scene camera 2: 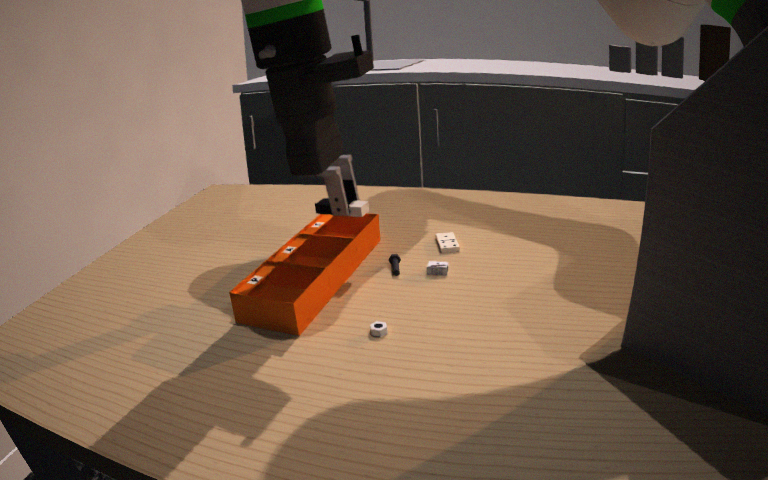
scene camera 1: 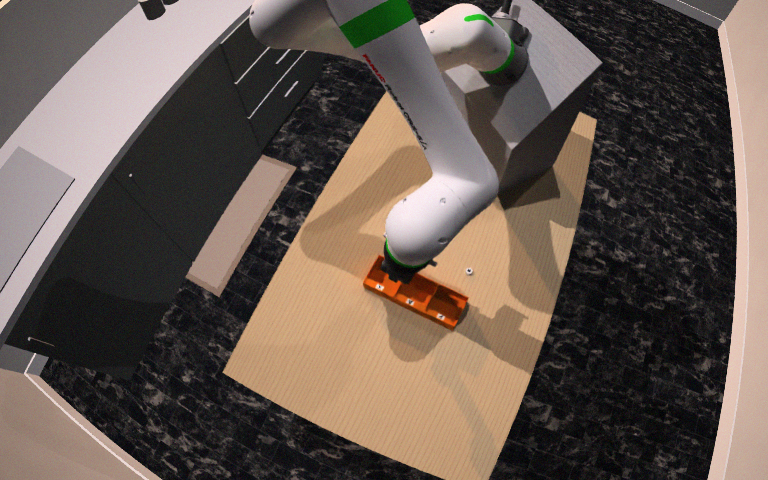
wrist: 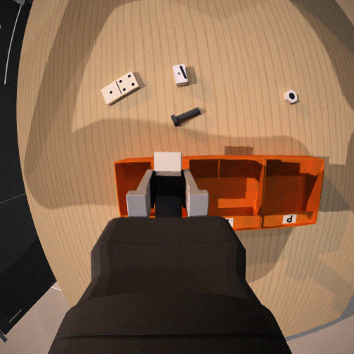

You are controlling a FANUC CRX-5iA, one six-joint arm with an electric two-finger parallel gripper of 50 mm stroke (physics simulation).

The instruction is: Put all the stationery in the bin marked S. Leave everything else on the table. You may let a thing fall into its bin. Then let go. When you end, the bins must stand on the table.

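Seen in the pictures: gripper, fingertip midpoint: (scene camera 2: 346, 208); arm's base, link origin: (scene camera 1: 502, 60).
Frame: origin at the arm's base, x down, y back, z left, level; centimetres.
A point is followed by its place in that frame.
Note:
My gripper (scene camera 2: 343, 208) @[x 25.3, y -54.2, z -9.8 cm] (wrist: 167, 180) is shut on a white eraser with a black sleeve (scene camera 2: 359, 208) @[x 24.6, y -52.0, z -8.2 cm] (wrist: 167, 162). It holds it over the end compartment of the orange bin row (scene camera 1: 424, 309) @[x 29.0, y -61.4, z -1.0 cm] (scene camera 2: 265, 312) @[x 30.2, y -58.8, z 8.1 cm] (wrist: 118, 190), close to rim height. The arm hides the fingers in scene camera 1. The row has three compartments. A "P" label (wrist: 289, 219) marks the opposite end; the label under my gripper is hidden in the wrist view and too small to read elsewhere. A silver pencil sharpener (scene camera 2: 437, 268) @[x 31.6, y -42.4, z -6.5 cm] (wrist: 180, 75) lies on the table beside the row.
A domino (scene camera 2: 447, 242) @[x 31.8, y -42.0, z -14.6 cm] (wrist: 120, 88) lies near the sharpener. A black bolt (scene camera 2: 395, 264) @[x 31.5, y -47.7, z -7.1 cm] (wrist: 185, 116) lies between the sharpener and the bin row. A white hex nut (scene camera 1: 468, 271) @[x 31.7, y -47.1, z 6.6 cm] (scene camera 2: 378, 329) @[x 31.6, y -46.8, z 7.4 cm] (wrist: 291, 96) lies off toward the "P" end.

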